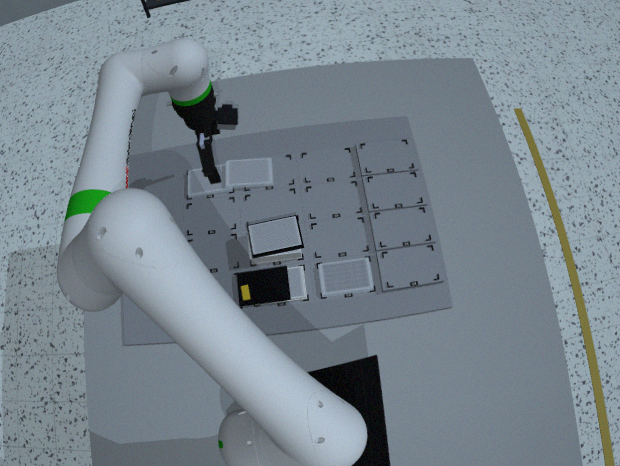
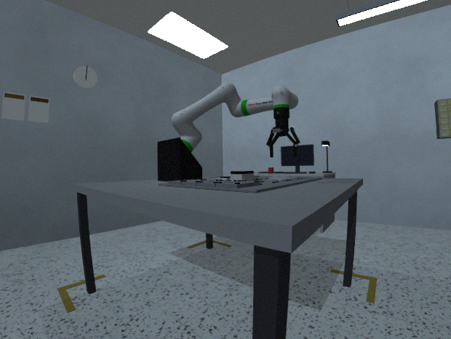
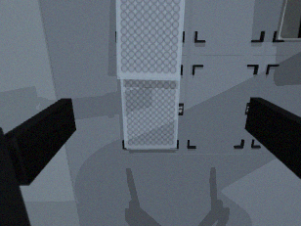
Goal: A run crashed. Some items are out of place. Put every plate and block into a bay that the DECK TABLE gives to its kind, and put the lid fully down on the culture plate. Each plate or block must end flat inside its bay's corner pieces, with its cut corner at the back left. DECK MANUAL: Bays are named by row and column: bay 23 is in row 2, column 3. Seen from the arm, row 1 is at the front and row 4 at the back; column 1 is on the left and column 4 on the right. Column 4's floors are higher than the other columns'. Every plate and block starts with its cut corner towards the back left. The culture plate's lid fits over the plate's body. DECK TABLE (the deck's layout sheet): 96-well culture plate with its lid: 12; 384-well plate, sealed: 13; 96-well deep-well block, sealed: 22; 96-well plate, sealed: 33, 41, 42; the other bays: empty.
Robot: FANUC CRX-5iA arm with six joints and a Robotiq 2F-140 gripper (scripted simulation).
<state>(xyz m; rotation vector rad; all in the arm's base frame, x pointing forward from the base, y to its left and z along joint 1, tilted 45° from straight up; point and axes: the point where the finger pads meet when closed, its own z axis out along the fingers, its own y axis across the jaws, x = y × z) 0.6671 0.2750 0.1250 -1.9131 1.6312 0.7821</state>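
The black lid is 300 mm behind my hand, 130 mm below it and 120 mm to the right of it. Round my hand: 96-well plate 130 mm below, 70 mm to the right, 20 mm ahead; then white plate 140 mm below, 40 mm to the left; then dark-sided plate 180 mm behind, 150 mm to the right, 90 mm below.
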